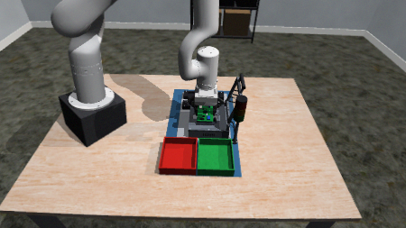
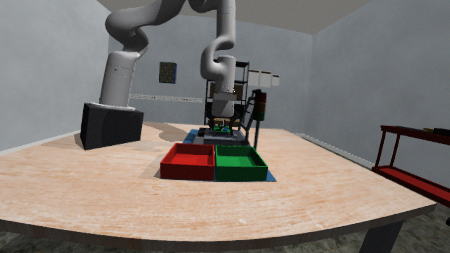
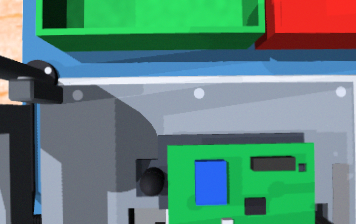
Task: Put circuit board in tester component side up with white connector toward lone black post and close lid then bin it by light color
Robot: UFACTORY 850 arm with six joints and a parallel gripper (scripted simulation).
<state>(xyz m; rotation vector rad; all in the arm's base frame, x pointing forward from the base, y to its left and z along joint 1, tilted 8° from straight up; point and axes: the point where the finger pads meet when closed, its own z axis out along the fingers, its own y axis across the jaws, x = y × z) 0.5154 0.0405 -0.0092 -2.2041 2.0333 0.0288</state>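
The green circuit board lies right at my hand. Also, from my hand: dark nest 2 cm below, 1 cm to the left, 1 cm ahead; clear lid 13 cm ahead, 9 cm above, 1 cm to the left; green bin 20 cm to the right, 7 cm below, 6 cm ahead.
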